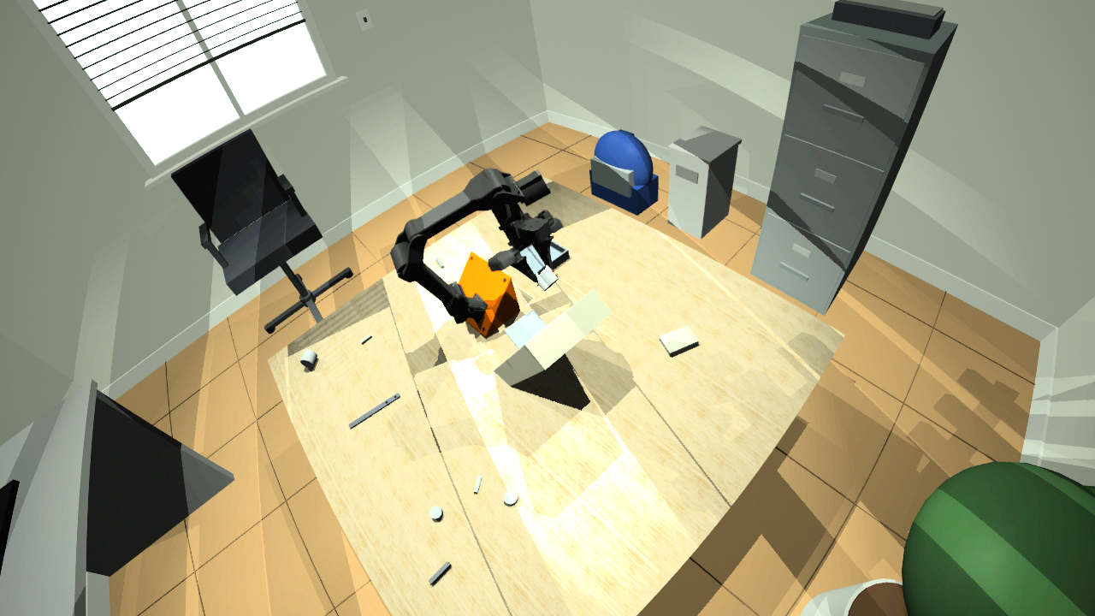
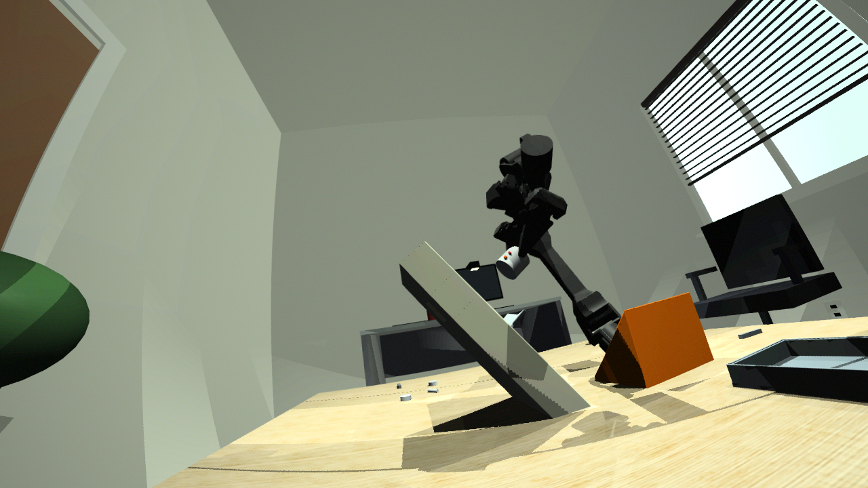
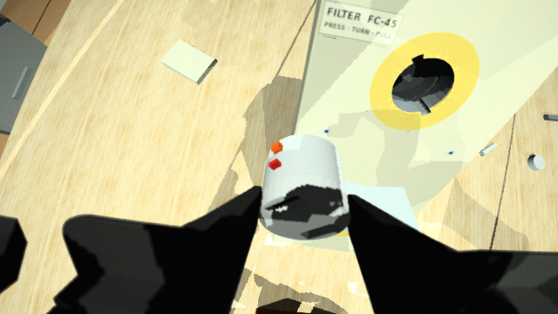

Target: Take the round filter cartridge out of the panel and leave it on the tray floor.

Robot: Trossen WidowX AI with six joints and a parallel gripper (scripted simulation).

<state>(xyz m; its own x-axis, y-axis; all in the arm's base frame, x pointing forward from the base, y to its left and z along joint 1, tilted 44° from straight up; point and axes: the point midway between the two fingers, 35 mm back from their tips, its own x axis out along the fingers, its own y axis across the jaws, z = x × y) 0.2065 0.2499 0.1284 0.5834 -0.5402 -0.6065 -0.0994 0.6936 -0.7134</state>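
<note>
The grey-blue tray is 32 cm behind my gripper tip, 19 cm to the left of it and 26 cm below it. The rest, counted from my gripper tip: round filter cartridge (right at my gripper tip); then flat white block (23 cm ahead, 23 cm to the left, 26 cm below); then pale service panel (7 cm ahead, 8 cm to the right, 11 cm below).
</note>
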